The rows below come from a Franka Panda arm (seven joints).
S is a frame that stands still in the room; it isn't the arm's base.
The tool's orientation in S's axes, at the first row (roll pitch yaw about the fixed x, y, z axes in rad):
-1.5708 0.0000 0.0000
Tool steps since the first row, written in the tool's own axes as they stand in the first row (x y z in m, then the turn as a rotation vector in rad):
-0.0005 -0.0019 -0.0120 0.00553 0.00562 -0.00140
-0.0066 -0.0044 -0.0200 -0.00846 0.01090 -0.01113
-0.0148 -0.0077 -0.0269 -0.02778 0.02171 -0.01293
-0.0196 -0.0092 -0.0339 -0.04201 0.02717 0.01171
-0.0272 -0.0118 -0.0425 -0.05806 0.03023 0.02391
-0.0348 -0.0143 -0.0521 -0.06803 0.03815 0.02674
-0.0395 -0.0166 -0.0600 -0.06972 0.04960 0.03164
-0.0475 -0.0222 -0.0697 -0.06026 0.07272 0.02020
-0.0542 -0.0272 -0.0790 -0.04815 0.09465 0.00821
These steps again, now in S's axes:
-0.0005 -0.0120 0.0019 0.00553 -0.00140 -0.00562
-0.0066 -0.0200 0.0044 -0.00846 -0.01113 -0.01090
-0.0148 -0.0269 0.0077 -0.02778 -0.01293 -0.02171
-0.0196 -0.0339 0.0092 -0.04201 0.01171 -0.02717
-0.0272 -0.0425 0.0118 -0.05806 0.02391 -0.03023
-0.0348 -0.0521 0.0143 -0.06803 0.02674 -0.03815
-0.0395 -0.0600 0.0166 -0.06972 0.03164 -0.04960
-0.0475 -0.0697 0.0222 -0.06026 0.02020 -0.07272
-0.0542 -0.0790 0.0272 -0.04815 0.00821 -0.09465

